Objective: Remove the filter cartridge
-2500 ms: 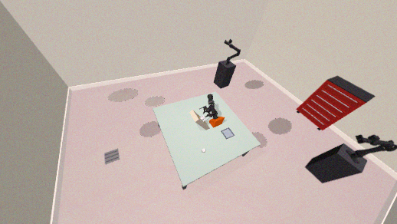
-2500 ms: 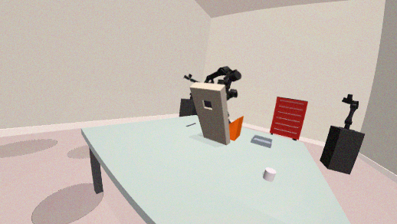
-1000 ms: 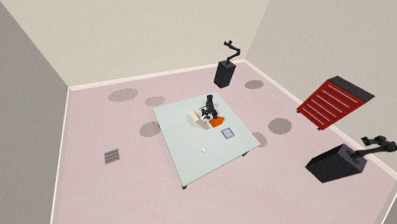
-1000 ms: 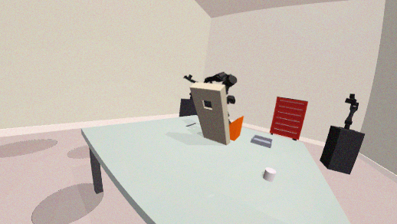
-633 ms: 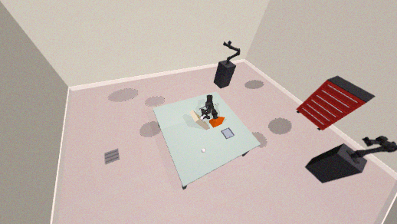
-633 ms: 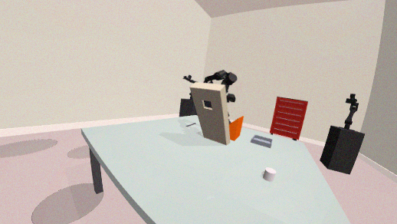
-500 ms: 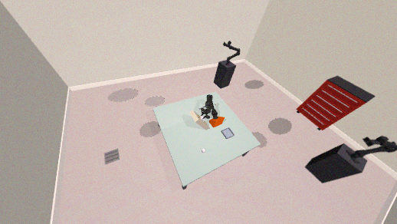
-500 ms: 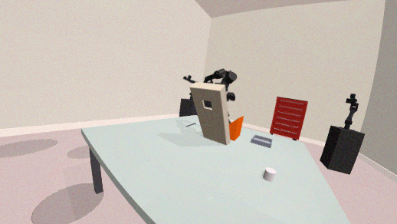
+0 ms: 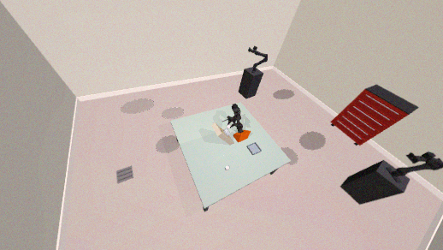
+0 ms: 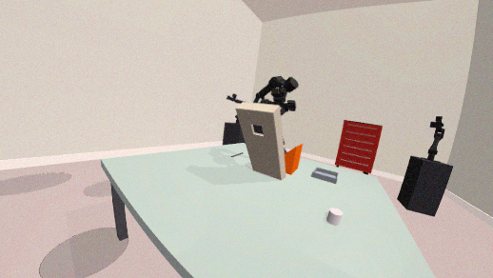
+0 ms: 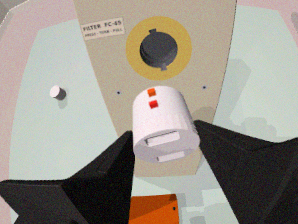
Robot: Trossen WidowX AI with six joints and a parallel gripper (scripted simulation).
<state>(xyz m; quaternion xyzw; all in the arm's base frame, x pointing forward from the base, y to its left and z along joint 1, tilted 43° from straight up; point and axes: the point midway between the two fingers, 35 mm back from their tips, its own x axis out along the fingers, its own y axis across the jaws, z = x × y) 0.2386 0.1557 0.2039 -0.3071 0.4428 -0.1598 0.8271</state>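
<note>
Right now my gripper tip is 310 mm to the right of the grey tray, 310 mm above it and 290 mm past it. The rest, counted from my gripper tip: white cylindrical tool: right at my gripper tip.
</note>
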